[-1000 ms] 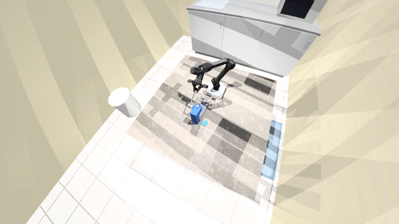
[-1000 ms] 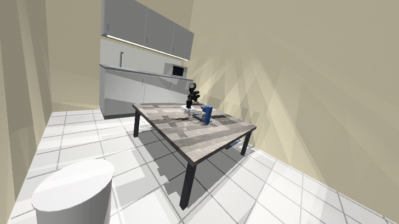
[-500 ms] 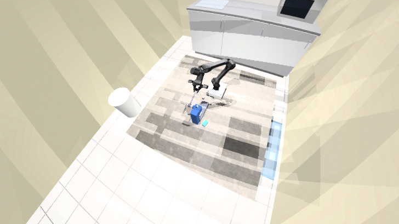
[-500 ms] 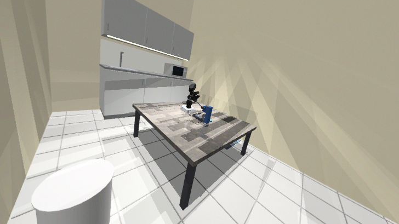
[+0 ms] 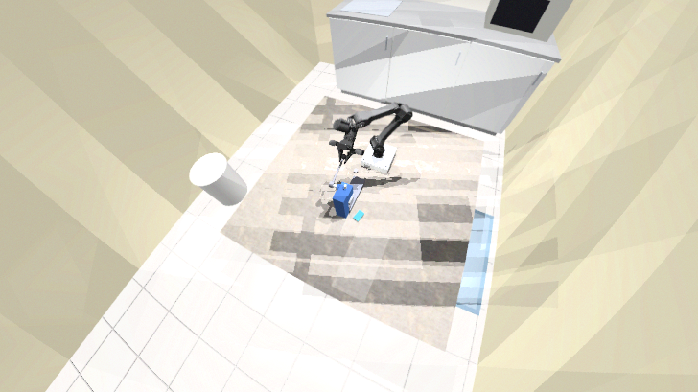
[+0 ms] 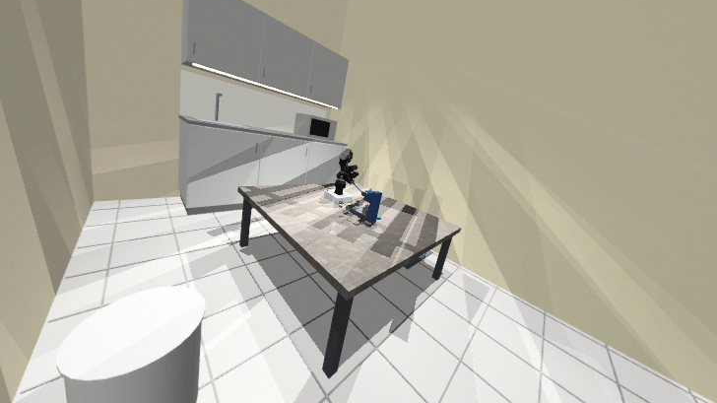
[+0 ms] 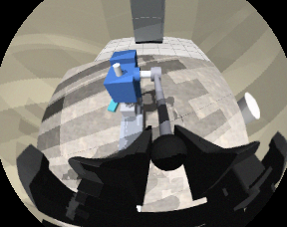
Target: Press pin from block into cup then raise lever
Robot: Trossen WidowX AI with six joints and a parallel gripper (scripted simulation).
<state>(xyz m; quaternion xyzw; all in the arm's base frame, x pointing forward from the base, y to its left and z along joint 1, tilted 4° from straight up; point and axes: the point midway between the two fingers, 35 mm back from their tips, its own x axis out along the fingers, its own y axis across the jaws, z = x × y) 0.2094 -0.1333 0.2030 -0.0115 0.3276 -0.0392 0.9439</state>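
Now: the grey lever 5 cm ahead of my gripper tip and 1 cm to the left of it. From my gripper tip the other things lie so: round pin 12 cm ahead, 7 cm to the left, 16 cm below; small cup 17 cm ahead, 15 cm to the left, 21 cm below.
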